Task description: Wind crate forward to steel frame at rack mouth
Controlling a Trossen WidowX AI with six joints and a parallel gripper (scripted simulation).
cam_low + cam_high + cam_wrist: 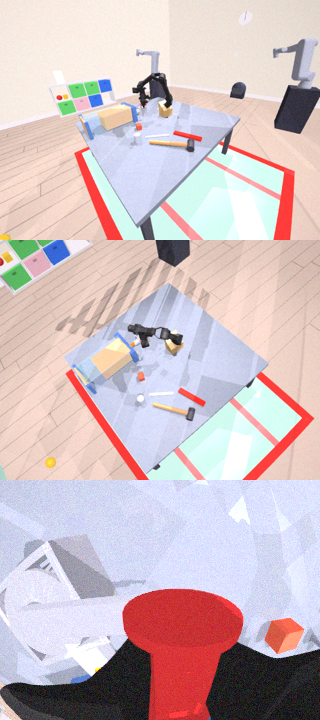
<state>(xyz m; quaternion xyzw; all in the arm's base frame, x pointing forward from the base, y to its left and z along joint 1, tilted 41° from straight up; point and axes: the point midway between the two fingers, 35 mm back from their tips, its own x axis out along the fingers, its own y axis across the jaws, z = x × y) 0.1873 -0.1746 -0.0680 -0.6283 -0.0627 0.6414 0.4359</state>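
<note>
Right now my gripper tip is 20 mm past the white crank handle, 30 mm to the left of it and 10 mm above it. The rest, counted from my gripper tip: white bar (210 mm ahead, 390 mm to the left, 110 mm below); red knob (20 mm above); white winch (60 mm behind, 100 mm to the right, 80 mm below).
</note>
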